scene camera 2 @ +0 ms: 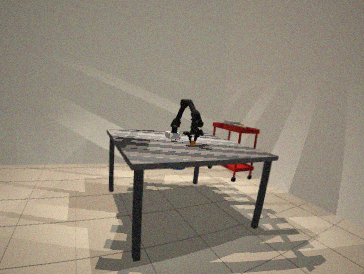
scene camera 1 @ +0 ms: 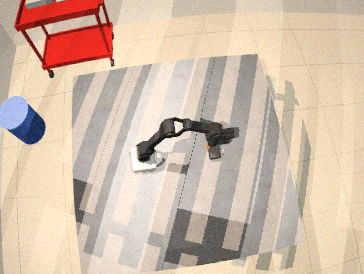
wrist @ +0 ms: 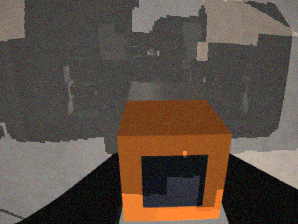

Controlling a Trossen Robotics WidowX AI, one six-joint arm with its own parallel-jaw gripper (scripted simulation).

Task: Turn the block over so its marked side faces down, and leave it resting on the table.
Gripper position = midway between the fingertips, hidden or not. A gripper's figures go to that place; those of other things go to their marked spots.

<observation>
My gripper (wrist: 170, 161): 11 cm from the lens. An orange block (wrist: 172, 154) is 8 cm from the lens.
</observation>
